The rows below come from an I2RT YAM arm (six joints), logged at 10 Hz.
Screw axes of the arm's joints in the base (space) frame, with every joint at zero. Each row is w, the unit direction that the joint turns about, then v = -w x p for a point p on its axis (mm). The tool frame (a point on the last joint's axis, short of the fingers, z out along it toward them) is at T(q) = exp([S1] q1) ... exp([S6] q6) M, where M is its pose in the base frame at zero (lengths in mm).
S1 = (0, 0, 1, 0.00, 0.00, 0.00)
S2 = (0, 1, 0, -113.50, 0.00, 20.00)
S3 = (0, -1, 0, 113.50, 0.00, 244.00)
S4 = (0, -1, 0, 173.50, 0.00, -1.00)
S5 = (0, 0, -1, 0.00, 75.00, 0.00)
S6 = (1, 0, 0, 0.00, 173.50, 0.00)
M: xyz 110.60 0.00 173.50 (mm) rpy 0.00 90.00 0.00 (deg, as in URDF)
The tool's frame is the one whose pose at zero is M.
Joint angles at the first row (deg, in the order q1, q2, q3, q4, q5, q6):
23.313 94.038 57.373 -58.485 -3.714 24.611
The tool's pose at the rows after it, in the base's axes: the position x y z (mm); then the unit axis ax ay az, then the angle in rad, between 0 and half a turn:
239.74, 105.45, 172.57, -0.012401, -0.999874, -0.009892, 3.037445
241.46, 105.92, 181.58, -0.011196, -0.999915, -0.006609, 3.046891
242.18, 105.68, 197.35, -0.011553, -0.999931, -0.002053, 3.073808
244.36, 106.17, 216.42, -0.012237, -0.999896, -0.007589, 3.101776
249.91, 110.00, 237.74, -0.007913, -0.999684, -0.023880, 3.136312
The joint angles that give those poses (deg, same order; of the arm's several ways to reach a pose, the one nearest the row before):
23.273 93.879 57.942 -59.062 -3.456 24.543
23.295 93.372 59.612 -60.896 -2.890 24.461
23.333 91.884 61.864 -63.433 -1.793 24.603
23.254 90.612 65.063 -66.183 -1.721 24.631
23.415 90.223 69.585 -68.530 -2.625 24.341

